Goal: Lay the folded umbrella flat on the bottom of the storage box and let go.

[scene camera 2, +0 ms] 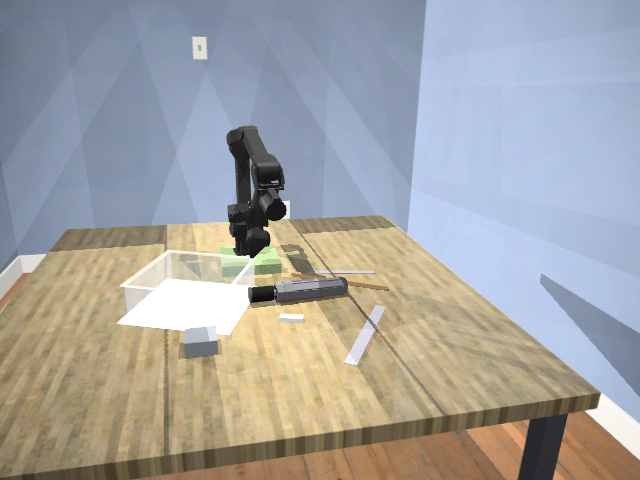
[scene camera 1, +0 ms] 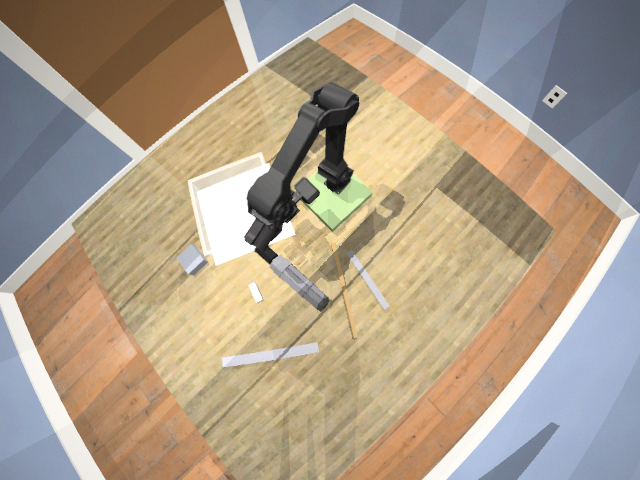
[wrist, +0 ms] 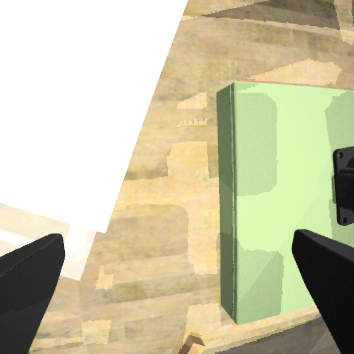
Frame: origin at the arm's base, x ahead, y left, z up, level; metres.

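Seen in the pictures: gripper, fingertip midpoint: (scene camera 2: 250,249) (wrist: 179,243); arm's base at its link origin: (scene camera 2: 244,251) (scene camera 1: 337,182).
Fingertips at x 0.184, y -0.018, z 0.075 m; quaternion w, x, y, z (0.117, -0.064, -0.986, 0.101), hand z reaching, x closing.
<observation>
Pixels of each thing's top centre, then the offset from my fingertips to it.
- folded umbrella at its top centre: (scene camera 2: 298,280) (scene camera 1: 289,274) dx +0.142, dy +0.104, dz -0.051 m
- storage box at its top centre: (scene camera 2: 193,270) (scene camera 1: 233,201) dx +0.088, dy -0.172, dz -0.011 m
- wooden stick at its top centre: (scene camera 2: 338,278) (scene camera 1: 344,288) dx +0.069, dy +0.251, dz -0.096 m
- grey block at its top centre: (scene camera 2: 200,334) (scene camera 1: 189,258) dx +0.319, dy -0.185, dz -0.072 m
- small white block at its top centre: (scene camera 2: 291,316) (scene camera 1: 255,292) dx +0.254, dy +0.049, dz -0.096 m
The folded umbrella (scene camera 1: 299,283) (scene camera 2: 311,290), grey with a black handle, lies on the table beside the storage box (scene camera 1: 227,173) (scene camera 2: 196,266) (wrist: 87,245). Its handle end points toward the box; in scene camera 1 the arm passes over that end. The umbrella does not show in the wrist view. The box has pale translucent walls, and a flat white panel (scene camera 1: 222,217) (scene camera 2: 191,307) (wrist: 75,100) covers much of its area. My gripper (wrist: 179,243) is open and empty, above the table between the box and the green block. The arm hides its fingertips in scene camera 1.
The arm's base stands on a green block (scene camera 1: 336,211) (scene camera 2: 250,267) (wrist: 255,215). A wooden stick (scene camera 1: 345,294) (scene camera 2: 368,284) and pale strips (scene camera 1: 368,280) (scene camera 1: 270,354) (scene camera 2: 366,335) lie around the umbrella. A grey block (scene camera 1: 191,259) (scene camera 2: 200,342) and a small white block (scene camera 1: 255,292) (scene camera 2: 291,318) lie near the box.
</observation>
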